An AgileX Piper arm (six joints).
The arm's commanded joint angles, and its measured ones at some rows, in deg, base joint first. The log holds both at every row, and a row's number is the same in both.
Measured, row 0:
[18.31, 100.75, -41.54, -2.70, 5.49, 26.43]
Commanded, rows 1 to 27:
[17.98, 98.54, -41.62, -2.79, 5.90, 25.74]
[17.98, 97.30, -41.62, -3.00, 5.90, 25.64]
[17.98, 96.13, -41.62, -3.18, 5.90, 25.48]
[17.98, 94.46, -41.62, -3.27, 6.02, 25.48]
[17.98, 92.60, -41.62, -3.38, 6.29, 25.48]
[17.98, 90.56, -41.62, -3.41, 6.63, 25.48]
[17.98, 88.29, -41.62, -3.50, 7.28, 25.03]
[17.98, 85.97, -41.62, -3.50, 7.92, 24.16]
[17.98, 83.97, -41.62, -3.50, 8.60, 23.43]
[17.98, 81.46, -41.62, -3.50, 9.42, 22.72]
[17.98, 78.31, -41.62, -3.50, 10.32, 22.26]
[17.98, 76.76, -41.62, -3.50, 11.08, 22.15]
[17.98, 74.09, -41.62, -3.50, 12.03, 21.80]
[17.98, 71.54, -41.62, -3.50, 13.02, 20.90]
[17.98, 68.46, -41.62, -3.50, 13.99, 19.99]
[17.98, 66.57, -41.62, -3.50, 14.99, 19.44]
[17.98, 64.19, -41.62, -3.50, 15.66, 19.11]
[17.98, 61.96, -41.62, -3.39, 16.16, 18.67]
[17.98, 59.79, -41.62, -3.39, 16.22, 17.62]
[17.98, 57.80, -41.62, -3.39, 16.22, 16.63]
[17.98, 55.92, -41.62, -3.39, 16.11, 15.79]
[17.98, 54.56, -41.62, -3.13, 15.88, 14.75]
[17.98, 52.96, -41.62, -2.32, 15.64, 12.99]
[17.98, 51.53, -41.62, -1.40, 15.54, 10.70]
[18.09, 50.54, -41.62, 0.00, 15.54, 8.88]
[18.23, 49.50, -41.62, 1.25, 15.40, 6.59]
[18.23, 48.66, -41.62, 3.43, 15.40, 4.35]
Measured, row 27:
[18.31, 52.50, -41.54, -1.41, 15.77, 12.18]
